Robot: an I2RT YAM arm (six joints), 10 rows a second.
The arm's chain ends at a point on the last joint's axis. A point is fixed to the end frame.
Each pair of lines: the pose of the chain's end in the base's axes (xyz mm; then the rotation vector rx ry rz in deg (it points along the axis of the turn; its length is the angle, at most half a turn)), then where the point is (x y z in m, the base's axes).
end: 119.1 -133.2 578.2 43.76 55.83 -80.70
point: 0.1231 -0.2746 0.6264
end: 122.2 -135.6 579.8 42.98 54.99 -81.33
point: 0.1258 -0.2761 0.6308
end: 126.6 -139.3 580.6 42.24 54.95 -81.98
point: 0.1304 -0.2792 0.6330
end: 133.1 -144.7 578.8 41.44 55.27 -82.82
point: 0.1372 -0.2843 0.6322
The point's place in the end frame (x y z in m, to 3 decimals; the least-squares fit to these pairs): 0.019 -0.009 0.148
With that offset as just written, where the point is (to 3 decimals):
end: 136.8 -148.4 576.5 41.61 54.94 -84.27
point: 0.138 -0.288 0.631
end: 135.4 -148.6 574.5 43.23 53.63 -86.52
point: 0.130 -0.287 0.630
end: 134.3 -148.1 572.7 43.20 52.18 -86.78
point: 0.127 -0.286 0.630
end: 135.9 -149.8 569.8 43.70 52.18 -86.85
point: 0.128 -0.288 0.627
